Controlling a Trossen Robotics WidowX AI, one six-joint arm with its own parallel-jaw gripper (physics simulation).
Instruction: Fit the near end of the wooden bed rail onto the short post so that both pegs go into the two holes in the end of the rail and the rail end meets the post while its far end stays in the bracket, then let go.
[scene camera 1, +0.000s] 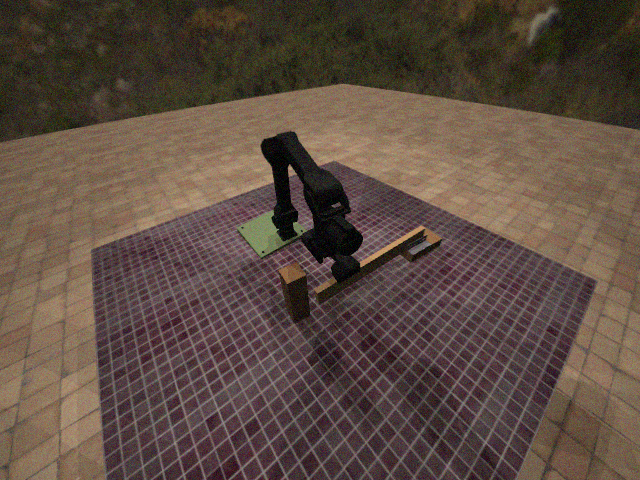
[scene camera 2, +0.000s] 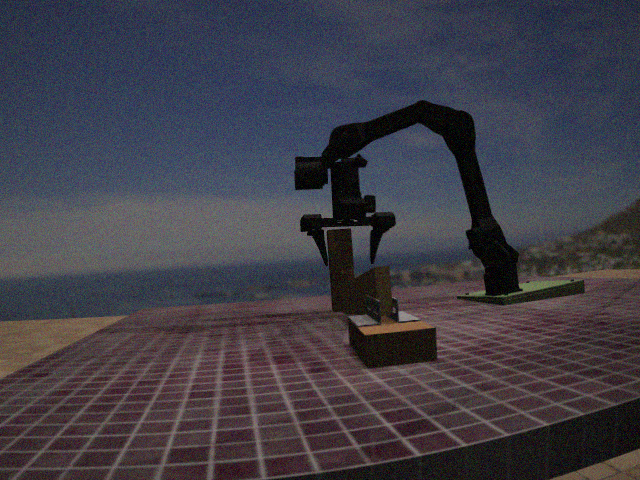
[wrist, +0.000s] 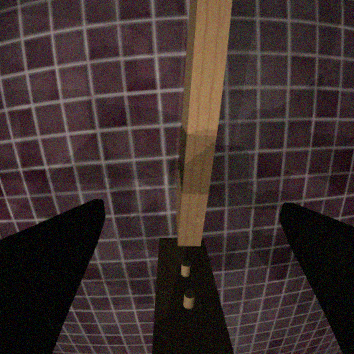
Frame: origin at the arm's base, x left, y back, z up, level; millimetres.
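Seen in the pictures: gripper, fingertip midpoint: (scene camera 1: 330, 272) (scene camera 2: 349, 265) (wrist: 194, 209); arm's base, origin of the base link: (scene camera 1: 287, 233) (scene camera 2: 503, 292).
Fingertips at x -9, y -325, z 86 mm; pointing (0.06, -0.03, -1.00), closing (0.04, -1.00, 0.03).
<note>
Offsets run from my fingertips to a thing's top centre. "spot": to the spot under its first point. Level surfaces: height alone.
The wooden bed rail (scene camera 1: 385, 254) (scene camera 2: 381, 289) (wrist: 205, 90) lies on its narrow edge, with its far end between the upright plates of the bracket @(spot: dx +471, dy -11, dz -81 mm) (scene camera 2: 395, 346). Its near end is a small gap short of the short post @(spot: dx -123, dy -31, dz +26 mm) (scene camera 1: 295, 294) (scene camera 2: 340, 268) (wrist: 192, 330), which stands upright. The upper peg @(spot: dx -81, dy -5, dz -13 mm) (wrist: 188, 301) and lower peg @(spot: dx -82, dy -6, dz -45 mm) (wrist: 185, 270) stick out of the post's face, bare. The holes in the rail end are hidden. My gripper (scene camera 1: 329, 270) (scene camera 2: 348, 263) (wrist: 194, 209) is wide open and empty, pointing down above the near part of the rail, one finger to each side of it.
The arm's base stands on a green plate (scene camera 1: 258, 240) (scene camera 2: 555, 290) to one side of the rail. The post's top rises beside the gripper, near the level of its fingers. A purple tiled mat @(dz -102 mm) (scene camera 1: 232, 387) (scene camera 2: 155, 403) lies under everything.
</note>
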